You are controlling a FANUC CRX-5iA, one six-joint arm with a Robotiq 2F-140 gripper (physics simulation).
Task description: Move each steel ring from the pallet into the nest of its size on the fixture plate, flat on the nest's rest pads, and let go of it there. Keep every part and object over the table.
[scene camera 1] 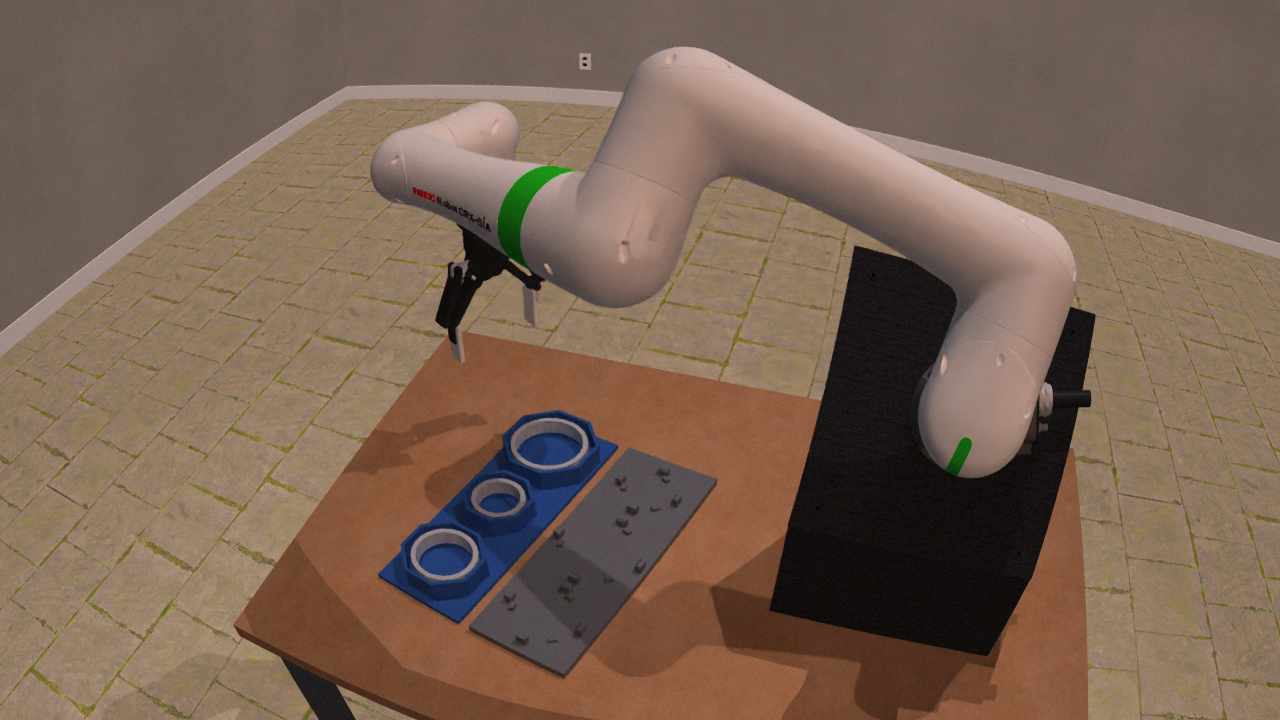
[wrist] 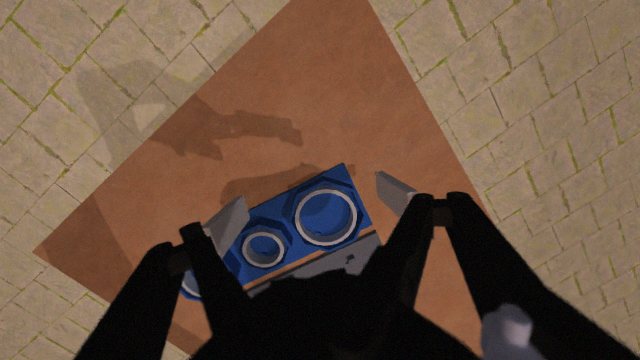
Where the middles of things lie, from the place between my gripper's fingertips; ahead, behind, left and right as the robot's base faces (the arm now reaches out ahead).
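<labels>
Blue pallet (scene camera 1: 502,551): from my hand, 19 cm to the left, 6 cm behind, 18 cm below. Grey fixture plate (scene camera 1: 594,546): 24 cm to the left of my hand, 23 cm behind, 18 cm below.
</labels>
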